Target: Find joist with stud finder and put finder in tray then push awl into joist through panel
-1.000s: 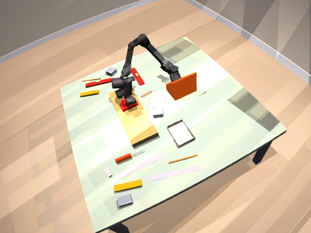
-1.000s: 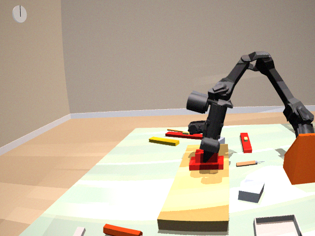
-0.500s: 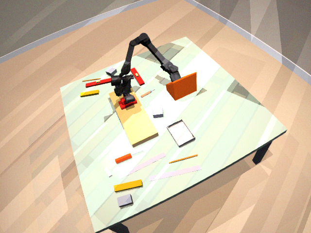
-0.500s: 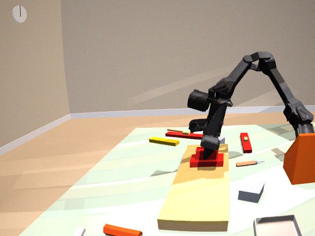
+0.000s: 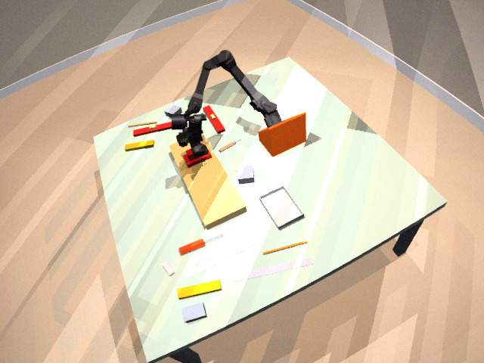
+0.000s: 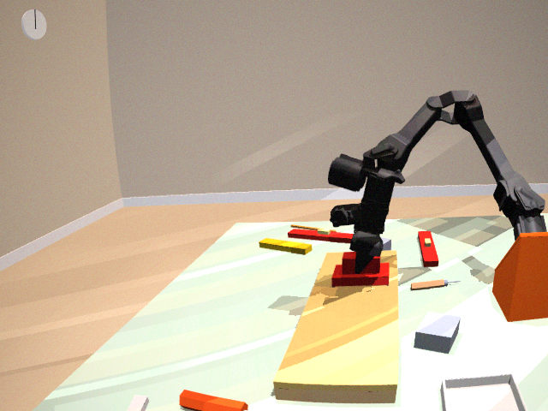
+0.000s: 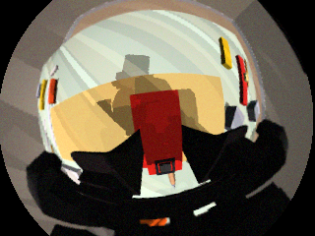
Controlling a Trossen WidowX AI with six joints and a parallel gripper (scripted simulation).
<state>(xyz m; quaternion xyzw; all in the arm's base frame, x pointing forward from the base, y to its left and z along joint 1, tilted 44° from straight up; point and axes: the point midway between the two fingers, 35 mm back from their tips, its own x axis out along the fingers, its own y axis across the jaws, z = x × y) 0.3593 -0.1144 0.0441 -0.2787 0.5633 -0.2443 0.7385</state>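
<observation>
Right now the white tray is 200 mm behind my gripper tip, 420 mm to the left of it and 50 mm below it. Also, from my gripper tip: awl (200 mm behind, 20 mm to the right, 60 mm below); red stud finder (20 mm behind, 20 mm above).
</observation>
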